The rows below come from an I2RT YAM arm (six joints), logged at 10 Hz.
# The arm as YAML. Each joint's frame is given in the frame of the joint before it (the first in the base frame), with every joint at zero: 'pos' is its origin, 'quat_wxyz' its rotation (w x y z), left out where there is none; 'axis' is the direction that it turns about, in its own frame. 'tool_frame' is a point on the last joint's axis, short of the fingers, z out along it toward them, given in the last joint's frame.
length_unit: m
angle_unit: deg
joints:
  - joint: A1
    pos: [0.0, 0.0, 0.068]
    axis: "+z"
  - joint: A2
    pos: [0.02, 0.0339, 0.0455]
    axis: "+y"
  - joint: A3
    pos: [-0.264, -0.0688, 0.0]
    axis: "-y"
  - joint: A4
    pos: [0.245, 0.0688, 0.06]
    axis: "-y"
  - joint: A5
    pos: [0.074, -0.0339, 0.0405]
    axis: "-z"
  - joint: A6
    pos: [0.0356, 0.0, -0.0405]
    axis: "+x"
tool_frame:
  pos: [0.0, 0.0, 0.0]
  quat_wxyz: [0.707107, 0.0, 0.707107, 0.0]
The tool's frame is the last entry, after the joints.
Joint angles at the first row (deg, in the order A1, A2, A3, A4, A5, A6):
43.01 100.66 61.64 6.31 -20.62 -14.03
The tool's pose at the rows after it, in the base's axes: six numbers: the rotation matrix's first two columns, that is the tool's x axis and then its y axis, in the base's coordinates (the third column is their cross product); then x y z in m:
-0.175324 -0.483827 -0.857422 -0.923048 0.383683 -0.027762 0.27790 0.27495 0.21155
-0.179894 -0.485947 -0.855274 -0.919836 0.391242 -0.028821 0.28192 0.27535 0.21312
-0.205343 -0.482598 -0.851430 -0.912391 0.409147 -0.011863 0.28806 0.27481 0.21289
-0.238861 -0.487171 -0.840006 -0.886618 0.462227 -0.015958 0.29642 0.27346 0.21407
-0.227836 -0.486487 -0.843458 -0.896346 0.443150 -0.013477 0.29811 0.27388 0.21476
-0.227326 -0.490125 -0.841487 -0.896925 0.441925 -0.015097 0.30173 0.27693 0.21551
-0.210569 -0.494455 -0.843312 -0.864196 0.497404 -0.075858 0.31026 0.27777 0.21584
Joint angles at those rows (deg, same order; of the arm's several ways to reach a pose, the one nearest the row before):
42.90 100.97 63.28 4.53 -20.06 -14.49
42.57 101.48 64.37 3.74 -19.86 -14.55
41.91 102.36 65.60 2.88 -19.86 -13.65
41.19 103.27 67.38 1.29 -17.26 -12.66
40.97 103.57 67.85 1.20 -18.62 -13.30
40.96 104.49 69.29 0.46 -18.59 -13.49
40.65 105.58 70.32 1.99 -14.07 -14.20

